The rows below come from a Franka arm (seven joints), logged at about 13 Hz.
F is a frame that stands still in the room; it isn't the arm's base.
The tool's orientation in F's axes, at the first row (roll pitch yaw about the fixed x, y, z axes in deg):
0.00 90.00 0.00
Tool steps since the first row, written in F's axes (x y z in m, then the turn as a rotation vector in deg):
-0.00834 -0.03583 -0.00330 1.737 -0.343 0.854
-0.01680 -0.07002 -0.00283 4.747 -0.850 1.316
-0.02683 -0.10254 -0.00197 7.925 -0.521 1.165
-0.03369 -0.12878 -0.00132 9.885 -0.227 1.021
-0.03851 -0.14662 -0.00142 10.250 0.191 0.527
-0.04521 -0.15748 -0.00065 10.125 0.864 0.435
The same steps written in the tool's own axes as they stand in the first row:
0.00330 -0.03583 -0.00834 -0.854 -0.343 1.737
0.00283 -0.07002 -0.01680 -1.316 -0.850 4.747
0.00197 -0.10254 -0.02683 -1.165 -0.521 7.925
0.00132 -0.12878 -0.03369 -1.021 -0.227 9.885
0.00142 -0.14662 -0.03851 -0.527 0.191 10.250
0.00065 -0.15748 -0.04521 -0.435 0.864 10.125

